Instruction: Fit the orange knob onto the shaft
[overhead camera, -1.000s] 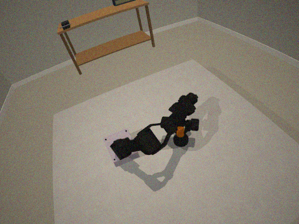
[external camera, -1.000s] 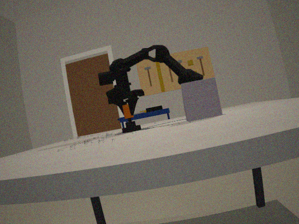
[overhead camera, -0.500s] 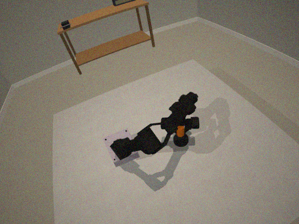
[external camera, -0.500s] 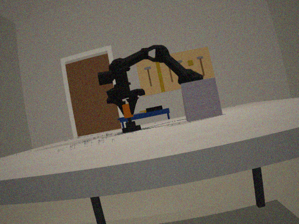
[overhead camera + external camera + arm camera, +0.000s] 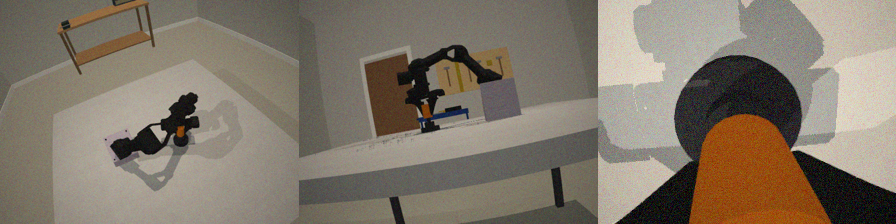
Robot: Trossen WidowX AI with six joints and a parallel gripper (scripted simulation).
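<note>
Right now my gripper tip is 20 mm below the orange knob. The rest, counted from my gripper tip: round pedestal: 40 mm below.
</note>
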